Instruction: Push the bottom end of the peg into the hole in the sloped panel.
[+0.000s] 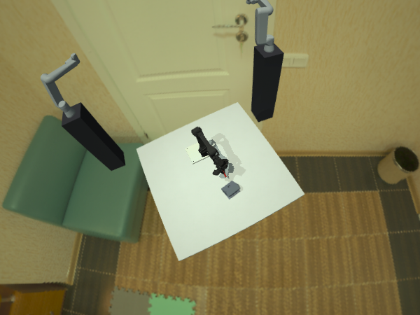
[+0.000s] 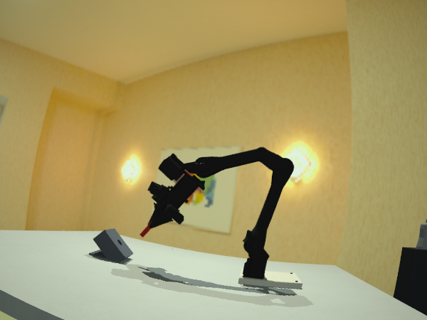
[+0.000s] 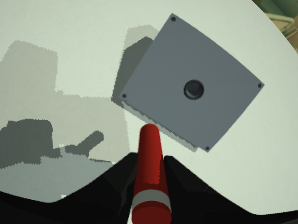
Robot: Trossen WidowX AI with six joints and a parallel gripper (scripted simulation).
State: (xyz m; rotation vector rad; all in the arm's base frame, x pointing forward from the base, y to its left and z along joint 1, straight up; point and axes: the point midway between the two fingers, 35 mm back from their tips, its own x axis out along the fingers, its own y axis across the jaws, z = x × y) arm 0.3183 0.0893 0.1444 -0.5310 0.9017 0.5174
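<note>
Now: the grey sloped panel 12 cm ahead of my gripper tip, 1 cm to the left of it and 10 cm below it. The rest, counted from my gripper tip: red peg 1 cm behind, 1 cm above.
</note>
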